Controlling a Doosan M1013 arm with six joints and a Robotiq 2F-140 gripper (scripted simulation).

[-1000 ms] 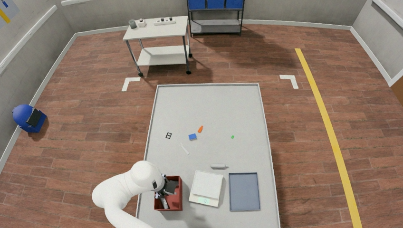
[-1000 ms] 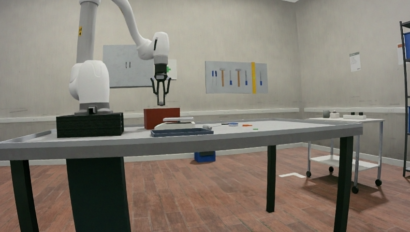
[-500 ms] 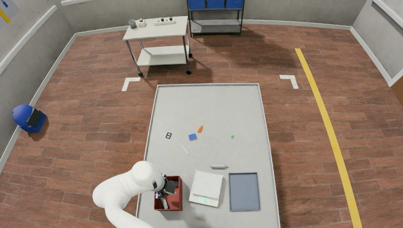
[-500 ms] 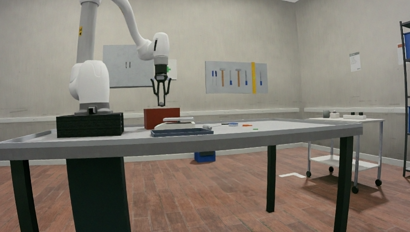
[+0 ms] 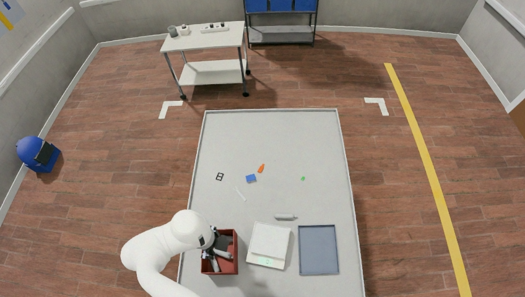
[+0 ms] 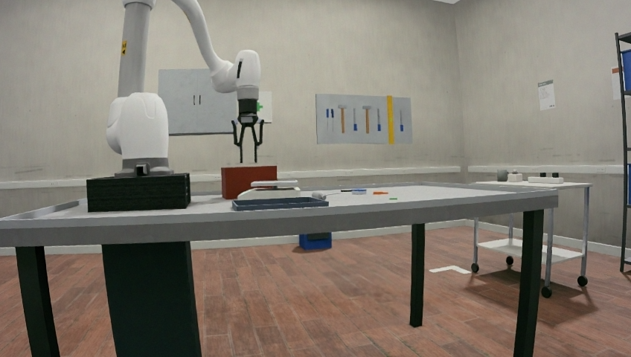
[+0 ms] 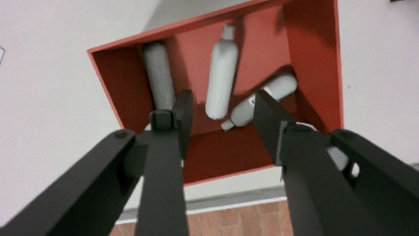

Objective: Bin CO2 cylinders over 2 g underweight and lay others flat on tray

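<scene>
Right now my hand is 34 cm to the left of the grey CO2 cylinder, 19 cm short of it and 16 cm above it. Also, from my hand: scale platform (23 cm to the right, 11 cm below, 6 cm ahead); then scale (23 cm to the right, 13 cm below, 5 cm ahead); then red scrap bin (13 cm below).
</scene>
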